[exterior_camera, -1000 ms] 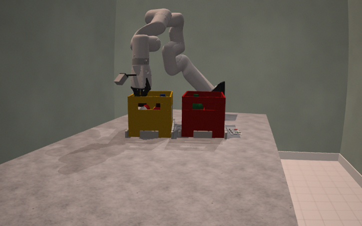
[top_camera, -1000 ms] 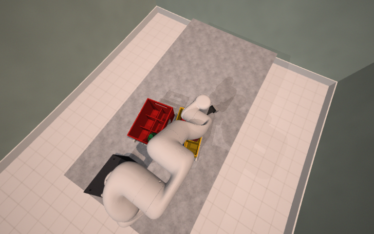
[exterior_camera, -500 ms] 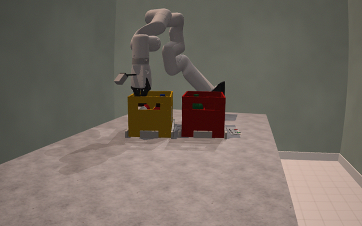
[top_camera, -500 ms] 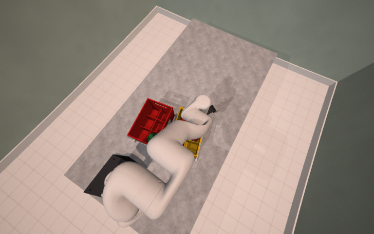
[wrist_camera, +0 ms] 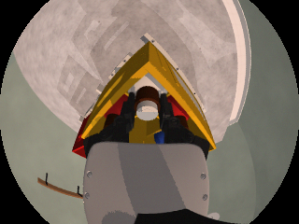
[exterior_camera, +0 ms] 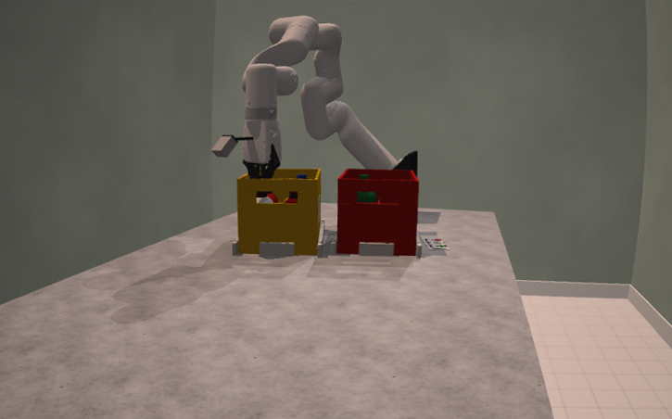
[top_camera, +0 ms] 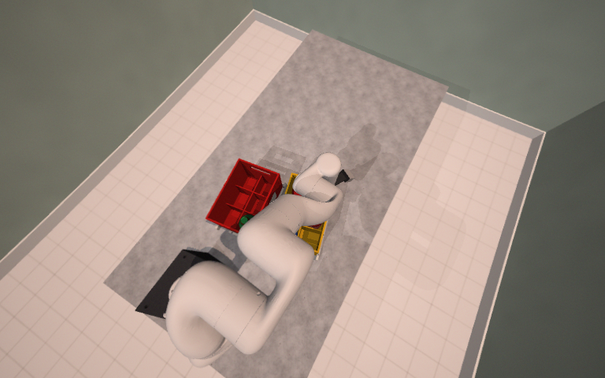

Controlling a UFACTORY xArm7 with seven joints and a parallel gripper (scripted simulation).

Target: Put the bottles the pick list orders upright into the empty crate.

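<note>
Right now my hand is 70 mm above the white bottle. Also, from my hand: blue bottle 190 mm behind, 10 mm to the left, 70 mm below; then red crate 200 mm behind, 230 mm to the left, 70 mm below; then yellow crate 100 mm behind, 10 mm to the left, 70 mm below.
</note>
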